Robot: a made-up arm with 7 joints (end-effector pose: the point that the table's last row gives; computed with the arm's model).
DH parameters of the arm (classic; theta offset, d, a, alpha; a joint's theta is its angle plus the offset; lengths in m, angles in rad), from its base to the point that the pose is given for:
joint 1: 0 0.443 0 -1.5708
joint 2: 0 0 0 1.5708
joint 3: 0 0.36 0.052 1.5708
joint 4: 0 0 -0.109 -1.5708
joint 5: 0 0.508 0 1.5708
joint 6: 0 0 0.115 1.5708
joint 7: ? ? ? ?
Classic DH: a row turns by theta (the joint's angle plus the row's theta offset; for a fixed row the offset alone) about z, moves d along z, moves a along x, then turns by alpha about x.
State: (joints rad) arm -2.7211 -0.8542 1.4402 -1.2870 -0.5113 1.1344 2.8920
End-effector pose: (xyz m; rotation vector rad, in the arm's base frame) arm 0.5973 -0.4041 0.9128 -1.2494 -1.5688 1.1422
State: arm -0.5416 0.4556 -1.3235 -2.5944 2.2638 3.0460 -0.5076
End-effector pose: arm -0.2110 -0.2973 0.3846 -0.4372 -2.6562 0.6388
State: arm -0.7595 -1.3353 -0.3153 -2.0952 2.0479 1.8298 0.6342
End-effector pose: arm -0.1455 -0.1680 1.0538 -0.7592 0.1599 -0.8037
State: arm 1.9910 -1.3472 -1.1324 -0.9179 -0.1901 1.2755 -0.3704
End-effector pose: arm 0.7111 -0.4825 0.8195 -1.6784 -0.7363 -0.5663
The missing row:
joint 7: 0 0 0 0
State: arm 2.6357 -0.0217 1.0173 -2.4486 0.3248 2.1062 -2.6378
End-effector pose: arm -0.5030 -0.2609 0.4480 3.0212 -0.3164 0.6103
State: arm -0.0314 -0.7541 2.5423 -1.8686 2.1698 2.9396 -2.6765
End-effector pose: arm -0.4634 0.4148 0.3355 0.2740 -2.5268 -0.6995
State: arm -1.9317 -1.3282 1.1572 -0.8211 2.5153 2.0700 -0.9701
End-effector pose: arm 0.6405 0.5568 0.8462 -1.7296 -1.3352 -1.4236
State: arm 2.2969 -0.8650 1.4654 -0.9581 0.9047 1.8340 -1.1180
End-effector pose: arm 0.0236 -0.7494 1.0317 2.1962 -1.0185 -0.1030
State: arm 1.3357 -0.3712 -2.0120 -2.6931 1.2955 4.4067 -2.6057
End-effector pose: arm 0.2359 -0.2405 0.4296 2.1238 0.3399 -0.5545
